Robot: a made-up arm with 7 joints.
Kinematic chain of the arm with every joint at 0, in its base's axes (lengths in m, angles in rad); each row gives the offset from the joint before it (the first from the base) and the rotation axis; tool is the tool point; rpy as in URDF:
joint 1: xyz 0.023 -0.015 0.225 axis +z
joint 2: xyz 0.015 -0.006 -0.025 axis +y
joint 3: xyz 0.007 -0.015 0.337 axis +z
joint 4: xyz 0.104 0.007 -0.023 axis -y
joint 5: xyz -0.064 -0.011 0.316 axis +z
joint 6: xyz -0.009 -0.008 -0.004 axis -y
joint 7: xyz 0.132 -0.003 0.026 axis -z
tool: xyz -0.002 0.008 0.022 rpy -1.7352 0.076 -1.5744
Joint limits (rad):
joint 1: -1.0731..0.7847
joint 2: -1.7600..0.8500
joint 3: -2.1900..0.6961
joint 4: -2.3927..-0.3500
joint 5: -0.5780..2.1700
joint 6: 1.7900..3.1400
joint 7: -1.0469..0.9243
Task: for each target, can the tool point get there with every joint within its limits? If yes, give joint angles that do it. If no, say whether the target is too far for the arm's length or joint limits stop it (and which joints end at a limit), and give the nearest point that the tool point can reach.
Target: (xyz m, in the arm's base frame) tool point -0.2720 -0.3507 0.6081
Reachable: yes | joints -0.5828 0.3018 -1.8543 -1.9832 0.4861 2.8284 -0.1693
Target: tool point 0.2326 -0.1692 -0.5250
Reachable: no: joint limits stop it (at a limit: joint 1, joint 2, joint 3, joint 7) | nearest point 0.1872 -0.2966 -0.2027 | short by 0.350 m
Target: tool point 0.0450 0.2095 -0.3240
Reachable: no: joint limits stop it (at a limit: joint 1, joint 2, joint 4, joint 5, joint 6, joint 7) | nearest point 0.1444 0.2626 -0.0992 | short by 0.251 m
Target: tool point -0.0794 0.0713 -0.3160
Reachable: no: joint limits stop it (at a limit: joint 1, joint 2, joint 3, joint 7) | nearest point -0.2402 -0.0095 -0.1628 | short by 0.236 m
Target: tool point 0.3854 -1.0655 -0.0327
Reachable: no: too far | nearest point 0.2719 -0.7165 0.1344 | short by 0.403 m
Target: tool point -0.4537 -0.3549 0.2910
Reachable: yes | joints -0.4651 -0.5201 -1.8346 -2.0815 0.7915 1.9056 0.2095
